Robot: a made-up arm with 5 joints. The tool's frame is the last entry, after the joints. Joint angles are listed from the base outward.
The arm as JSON. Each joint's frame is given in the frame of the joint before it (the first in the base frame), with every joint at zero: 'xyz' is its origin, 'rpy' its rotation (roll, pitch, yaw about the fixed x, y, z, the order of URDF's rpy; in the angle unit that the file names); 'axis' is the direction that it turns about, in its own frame. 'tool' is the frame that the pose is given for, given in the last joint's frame.
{
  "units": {
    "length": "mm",
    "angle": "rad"
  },
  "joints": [
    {
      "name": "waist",
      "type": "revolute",
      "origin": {
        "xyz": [
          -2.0,
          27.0,
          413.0
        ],
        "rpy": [
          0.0,
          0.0,
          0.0
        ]
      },
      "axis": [
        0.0,
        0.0,
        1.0
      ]
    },
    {
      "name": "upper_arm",
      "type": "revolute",
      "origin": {
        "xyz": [
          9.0,
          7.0,
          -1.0
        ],
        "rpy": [
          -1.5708,
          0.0,
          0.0
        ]
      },
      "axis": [
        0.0,
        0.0,
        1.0
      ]
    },
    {
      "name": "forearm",
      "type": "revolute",
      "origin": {
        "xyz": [
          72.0,
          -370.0,
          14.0
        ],
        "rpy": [
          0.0,
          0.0,
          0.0
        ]
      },
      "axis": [
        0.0,
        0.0,
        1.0
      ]
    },
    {
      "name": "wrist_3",
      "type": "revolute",
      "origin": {
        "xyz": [
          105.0,
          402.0,
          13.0
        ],
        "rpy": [
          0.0,
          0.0,
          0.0
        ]
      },
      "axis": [
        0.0,
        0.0,
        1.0
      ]
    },
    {
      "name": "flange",
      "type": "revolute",
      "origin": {
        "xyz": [
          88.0,
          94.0,
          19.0
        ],
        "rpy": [
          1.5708,
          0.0,
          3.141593
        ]
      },
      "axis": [
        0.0,
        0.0,
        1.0
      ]
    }
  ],
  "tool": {
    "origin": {
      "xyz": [
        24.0,
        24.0,
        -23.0
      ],
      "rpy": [
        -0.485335,
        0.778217,
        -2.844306
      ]
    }
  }
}
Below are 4 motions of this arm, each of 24 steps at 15 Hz.
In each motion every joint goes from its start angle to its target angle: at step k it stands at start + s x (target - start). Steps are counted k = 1, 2, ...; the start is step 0. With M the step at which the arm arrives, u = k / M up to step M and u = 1 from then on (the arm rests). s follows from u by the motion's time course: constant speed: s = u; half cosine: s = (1 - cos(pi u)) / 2; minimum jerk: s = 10 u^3 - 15 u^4 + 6 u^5.
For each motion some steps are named. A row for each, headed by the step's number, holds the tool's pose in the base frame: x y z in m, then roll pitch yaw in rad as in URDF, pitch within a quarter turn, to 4 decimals.
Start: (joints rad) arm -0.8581 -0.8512 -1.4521 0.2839 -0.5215
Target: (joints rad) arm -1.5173 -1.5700 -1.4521 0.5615 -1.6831
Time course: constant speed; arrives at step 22
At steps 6, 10, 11, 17, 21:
6: -0.0026 0.1289 1.1280 -0.0320 -0.1365 1.7245
10: -0.0326 0.2067 1.1090 0.0902 0.0101 1.4756
11: -0.0369 0.2272 1.1027 0.1163 0.0484 1.4141
17: -0.0356 0.3529 1.0519 0.2368 0.2846 1.0420
21: -0.0083 0.4334 1.0061 0.2813 0.4426 0.7818

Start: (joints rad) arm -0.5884 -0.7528 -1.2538 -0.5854 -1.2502
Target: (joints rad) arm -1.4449 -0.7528 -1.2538 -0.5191 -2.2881
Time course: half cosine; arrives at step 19
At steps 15, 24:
15: 0.0390 -0.0684 1.1013 0.3825 0.7759 0.5339
24: 0.0295 -0.0696 1.1036 0.4177 0.8342 0.3794

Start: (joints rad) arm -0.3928 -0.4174 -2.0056 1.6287 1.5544
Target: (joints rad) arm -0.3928 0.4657 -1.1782 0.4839 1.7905
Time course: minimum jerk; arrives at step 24
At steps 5, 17, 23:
5: 0.3060 -0.0172 1.1580 -2.8420 -0.3759 -2.7127
17: 0.6918 -0.1823 0.5673 2.9955 -0.6011 -2.6626
23: 0.6826 -0.1796 0.4326 2.9064 -0.6483 -2.6449

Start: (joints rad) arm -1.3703 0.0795 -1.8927 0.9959 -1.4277
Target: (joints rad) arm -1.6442 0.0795 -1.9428 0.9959 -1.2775
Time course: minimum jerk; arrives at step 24
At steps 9, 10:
9: 0.1021 -0.5297 0.9750 1.4366 -0.7994 0.5638
10: 0.0914 -0.5307 0.9765 1.4271 -0.8050 0.5439

